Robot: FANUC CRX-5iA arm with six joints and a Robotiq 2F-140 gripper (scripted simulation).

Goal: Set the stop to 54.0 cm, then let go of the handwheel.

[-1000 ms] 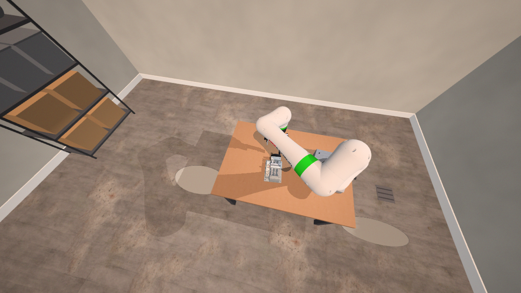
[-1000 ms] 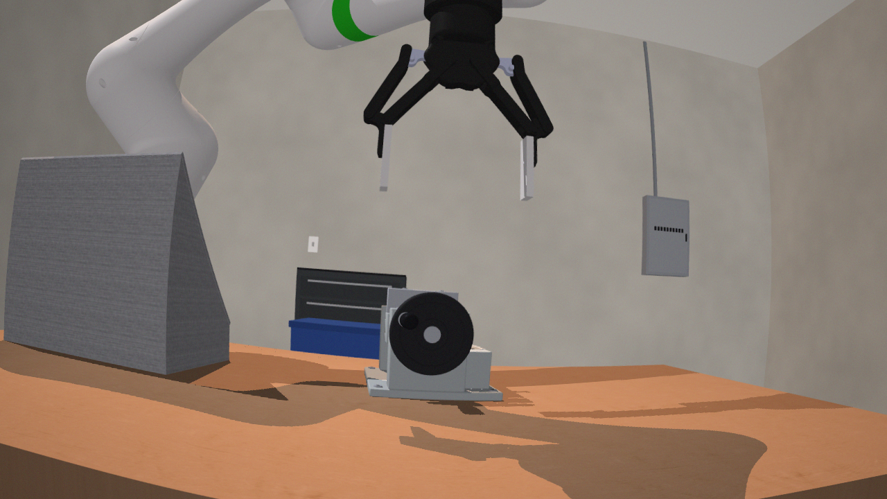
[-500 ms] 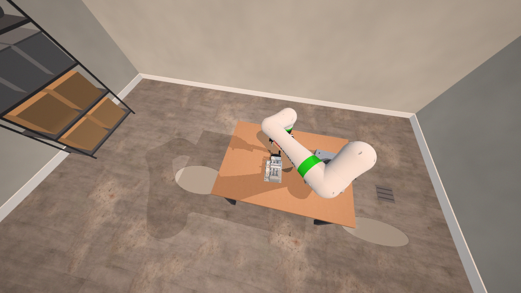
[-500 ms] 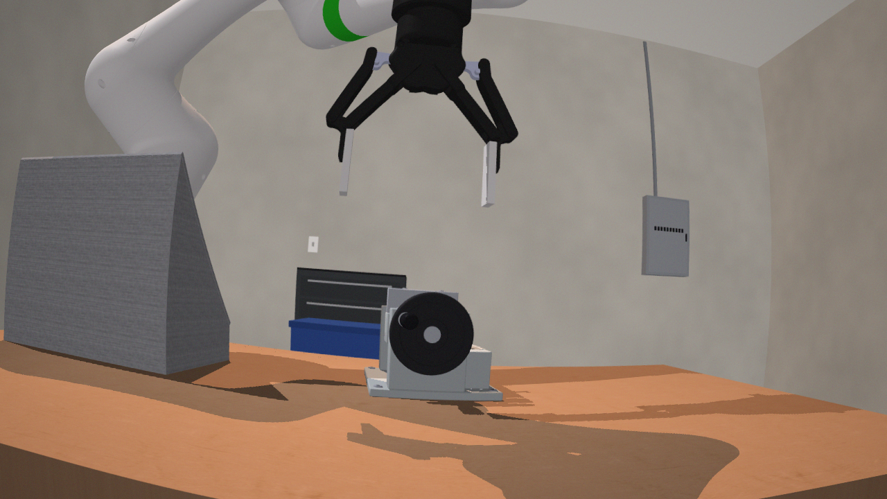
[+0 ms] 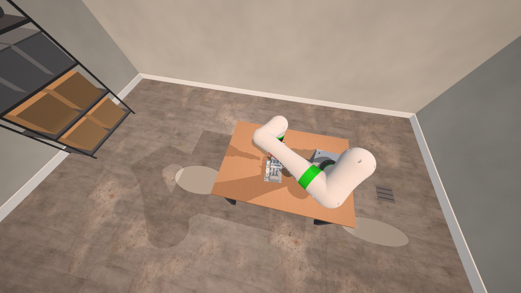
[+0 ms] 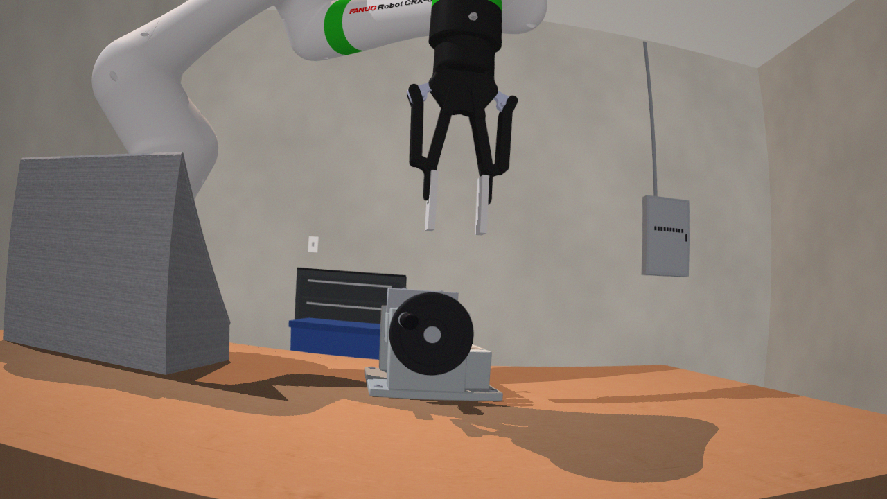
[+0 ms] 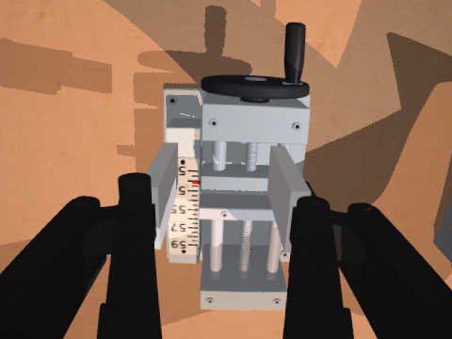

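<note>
Now: hand 130 mm above the black crank knob, 80 mm to the left of it and 30 mm past it. The rest, counted from my hand: sliding stop block: 130 mm below, 60 mm to the left, 30 mm behind; black handwheel: 130 mm below, 60 mm to the right, 30 mm behind.
</note>
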